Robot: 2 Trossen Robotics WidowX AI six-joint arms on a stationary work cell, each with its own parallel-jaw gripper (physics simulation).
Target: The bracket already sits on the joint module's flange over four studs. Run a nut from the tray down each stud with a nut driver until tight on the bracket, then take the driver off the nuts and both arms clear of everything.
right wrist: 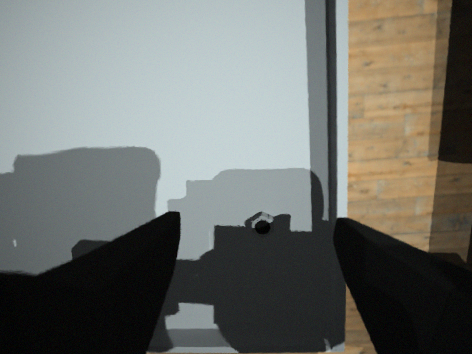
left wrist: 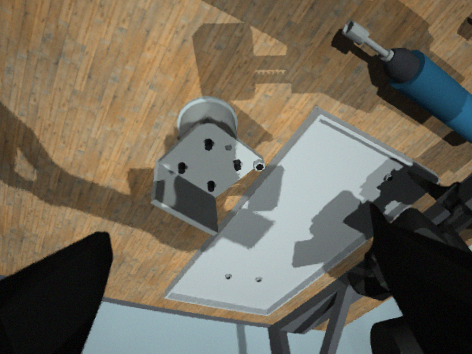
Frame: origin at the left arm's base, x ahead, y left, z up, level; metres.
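Seen in the pictures: left gripper, fingertip midpoint: (left wrist: 244, 241); right gripper, fingertip midpoint: (right wrist: 258, 226) (left wrist: 390, 188).
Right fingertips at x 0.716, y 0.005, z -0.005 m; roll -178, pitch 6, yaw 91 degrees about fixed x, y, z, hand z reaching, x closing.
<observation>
Pixels of each thing's top centre, then the offset from my right fingertips to it. "pt": a spot on its surface instead. Level surfaces: height alone.
- round joint module, top centre: (left wrist: 209, 169) 0.224 m back, 0.074 m right, 0.042 m up
- tray, top centre: (left wrist: 286, 249) 0.002 m back, 0.177 m right, 0.016 m down
- blue nut driver, surface spot: (left wrist: 435, 87) pt 0.097 m back, 0.109 m left, 0.009 m up
- wooden table, surface height: 0.032 m down
In the left wrist view the grey bracket (left wrist: 195, 155) sits on the round joint module (left wrist: 207, 112), with four dark studs showing through it. A nut (left wrist: 259, 161) shows at the bracket's right corner; I cannot tell what it rests on. Two nuts (left wrist: 228, 276) (left wrist: 258, 279) lie at the near end of the tray (left wrist: 310, 150) (right wrist: 150, 75). Another nut (left wrist: 388, 177) (right wrist: 261, 217) lies in shadow near its far end, between the spread fingertips of my right gripper (right wrist: 258, 226), which is open and empty. My left gripper (left wrist: 244, 241) is wide open and empty. The blue nut driver (left wrist: 435, 87) lies at upper right.
The tray's raised side wall (right wrist: 332, 100) runs just right of the nut in the right wrist view, with the wooden table (left wrist: 100, 75) (right wrist: 390, 100) beyond it. The dark right arm reaches over the tray's right side in the left wrist view. Dark frame bars (left wrist: 335, 310) stand beyond the table edge.
</observation>
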